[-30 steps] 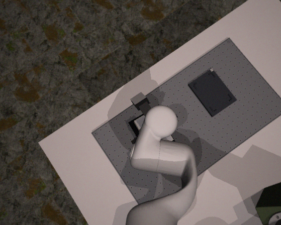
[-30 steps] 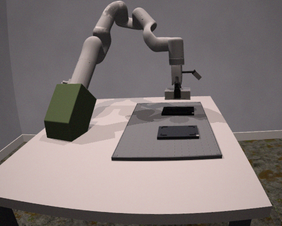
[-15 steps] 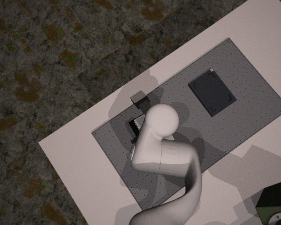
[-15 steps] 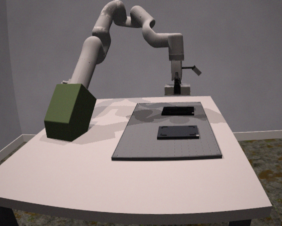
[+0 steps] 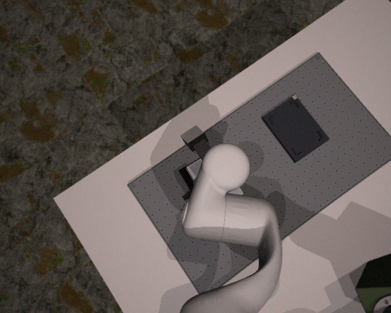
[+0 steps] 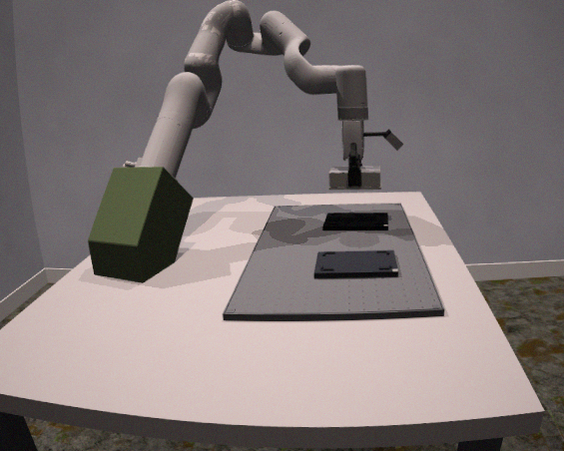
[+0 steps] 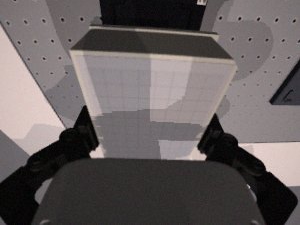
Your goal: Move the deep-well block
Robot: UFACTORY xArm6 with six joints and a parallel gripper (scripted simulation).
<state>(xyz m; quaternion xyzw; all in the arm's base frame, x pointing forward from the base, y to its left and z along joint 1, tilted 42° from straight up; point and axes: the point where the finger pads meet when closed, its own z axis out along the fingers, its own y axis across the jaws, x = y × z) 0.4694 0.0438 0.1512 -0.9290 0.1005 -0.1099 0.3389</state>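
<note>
The nest N2 is 290 mm to the right of my hand, 110 mm below it and 20 mm behind it. From my hand the other things lie so: black nest (110 mm below); deep-well block (right at my hand).
</note>
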